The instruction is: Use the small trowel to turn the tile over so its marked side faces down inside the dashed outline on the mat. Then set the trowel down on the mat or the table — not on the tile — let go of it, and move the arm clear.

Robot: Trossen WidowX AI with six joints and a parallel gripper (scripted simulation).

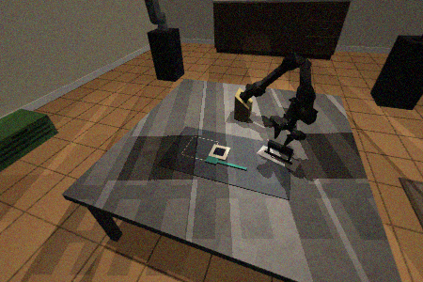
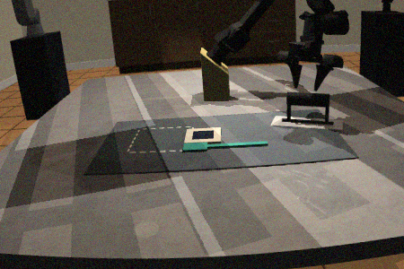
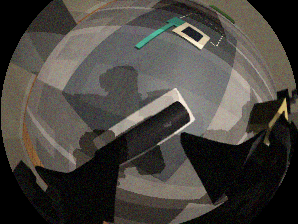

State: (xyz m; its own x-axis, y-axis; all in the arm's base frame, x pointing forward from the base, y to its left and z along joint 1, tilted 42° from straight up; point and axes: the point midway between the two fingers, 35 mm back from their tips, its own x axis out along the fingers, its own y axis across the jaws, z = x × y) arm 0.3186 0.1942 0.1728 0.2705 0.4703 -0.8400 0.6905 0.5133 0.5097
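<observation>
The white flat tool lies 60 mm below my gripper tip and 10 mm to the right of it. Also, from my gripper tip: cream tile 290 mm to the right, 90 mm below, 60 mm ahead; then dark mat 250 mm to the right, 120 mm below, 70 mm ahead; then green trowel 260 mm to the right, 130 mm ahead, 90 mm below.
</observation>
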